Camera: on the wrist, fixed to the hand. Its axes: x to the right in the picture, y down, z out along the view.
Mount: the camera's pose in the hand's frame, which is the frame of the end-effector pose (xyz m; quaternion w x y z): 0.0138 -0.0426 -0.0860 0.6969 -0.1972 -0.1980 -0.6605
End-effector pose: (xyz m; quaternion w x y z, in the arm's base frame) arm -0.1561 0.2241 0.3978 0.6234 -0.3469 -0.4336 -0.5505
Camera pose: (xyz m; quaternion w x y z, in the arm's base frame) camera -0.1843 0.1340 0.3757 0.0834 0.1873 0.5462 0.8122
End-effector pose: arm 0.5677 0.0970 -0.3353 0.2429 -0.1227 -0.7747 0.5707
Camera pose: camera 0.6041 0.1608 -0.2720 0.3686 0.4913 -0.7816 0.1088
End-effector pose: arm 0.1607 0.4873 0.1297 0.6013 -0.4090 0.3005 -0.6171
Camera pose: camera 0.0659 0.4674 0.1267 0.0097 0.7243 0.0581 0.6870
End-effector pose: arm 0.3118 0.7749 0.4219 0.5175 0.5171 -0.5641 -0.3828
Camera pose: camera 0.4050 0.7629 0.3980 0.0981 0.5551 -0.0786 -0.8222
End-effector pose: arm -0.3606 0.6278 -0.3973 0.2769 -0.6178 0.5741 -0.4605
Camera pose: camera -0.4187 0.6385 -0.3204 0.1193 0.9555 -0.0280 0.2683
